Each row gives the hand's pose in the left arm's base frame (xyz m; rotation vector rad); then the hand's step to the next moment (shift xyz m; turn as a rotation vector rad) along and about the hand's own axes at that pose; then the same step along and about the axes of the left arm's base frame.
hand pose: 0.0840 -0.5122 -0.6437 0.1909 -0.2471 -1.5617
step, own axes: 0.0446 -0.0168 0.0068 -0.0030 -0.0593 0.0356
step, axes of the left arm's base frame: -0.0183 -0.0444 0.0035 -0.0668 0.0041 0.0178
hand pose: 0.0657 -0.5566 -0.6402 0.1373 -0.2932 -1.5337
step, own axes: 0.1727 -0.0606 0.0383 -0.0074 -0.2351 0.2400
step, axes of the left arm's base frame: -0.0668 -0.1705 0.0379 -0.2917 0.0211 0.1656
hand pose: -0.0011 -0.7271 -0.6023 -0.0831 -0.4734 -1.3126
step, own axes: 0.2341 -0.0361 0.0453 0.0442 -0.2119 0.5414
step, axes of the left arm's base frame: -0.0060 -0.2077 0.1224 -0.3474 0.0775 0.4618
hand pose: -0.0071 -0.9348 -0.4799 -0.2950 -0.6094 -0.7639
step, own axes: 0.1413 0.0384 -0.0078 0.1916 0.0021 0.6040
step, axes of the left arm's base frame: 0.1103 -0.0555 0.0791 -0.1358 0.1726 0.5944
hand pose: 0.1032 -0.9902 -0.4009 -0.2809 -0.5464 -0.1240
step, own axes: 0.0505 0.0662 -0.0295 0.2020 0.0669 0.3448
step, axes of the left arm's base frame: 0.0700 0.0523 -0.0127 0.0136 0.1573 0.3731
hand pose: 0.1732 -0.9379 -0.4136 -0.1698 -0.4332 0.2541
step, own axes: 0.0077 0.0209 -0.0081 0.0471 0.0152 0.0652
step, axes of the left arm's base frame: 0.0060 0.0212 -0.0087 0.0098 0.0347 0.0735
